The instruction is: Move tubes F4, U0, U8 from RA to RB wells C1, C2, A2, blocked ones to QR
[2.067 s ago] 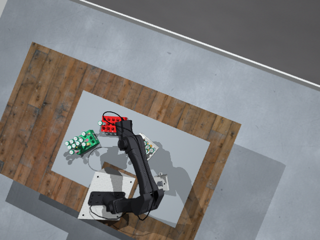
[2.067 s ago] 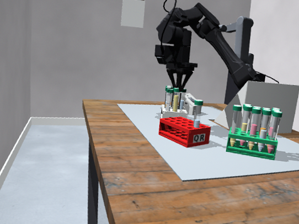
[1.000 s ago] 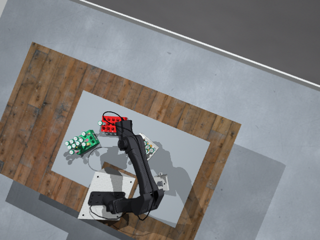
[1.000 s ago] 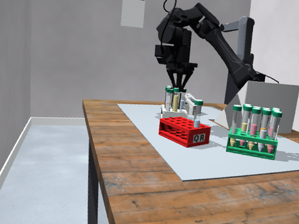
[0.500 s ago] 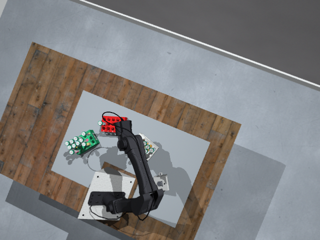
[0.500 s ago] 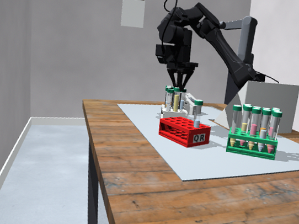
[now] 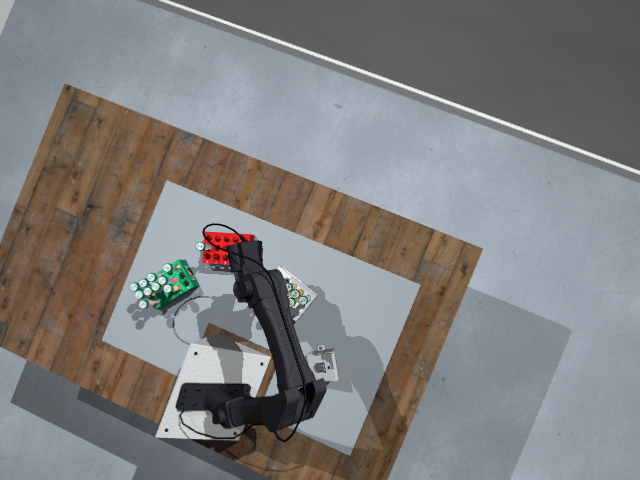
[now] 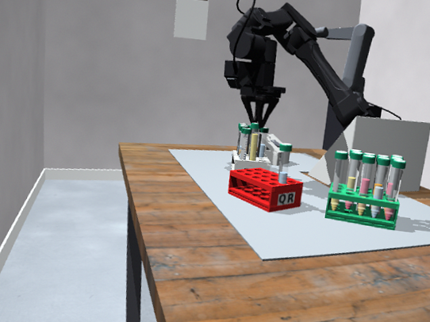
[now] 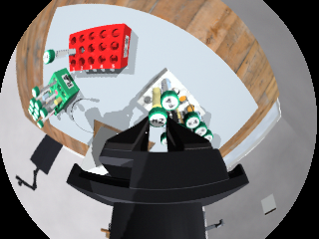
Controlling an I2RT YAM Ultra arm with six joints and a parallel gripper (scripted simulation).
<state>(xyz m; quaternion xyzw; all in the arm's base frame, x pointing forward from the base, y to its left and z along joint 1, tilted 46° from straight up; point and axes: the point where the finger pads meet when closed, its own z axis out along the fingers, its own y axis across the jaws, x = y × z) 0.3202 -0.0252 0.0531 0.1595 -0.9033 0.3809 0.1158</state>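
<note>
My hand is 60 mm above the tube with yellow filling and 10 mm short of it. The rest, counted from my hand: red rack QR: 160 mm to the left, 110 mm below, 50 mm ahead; then tube: 200 mm to the left, 70 mm below, 40 mm ahead; then white rack RB: 110 mm below, 40 mm to the right, 10 mm behind.
</note>
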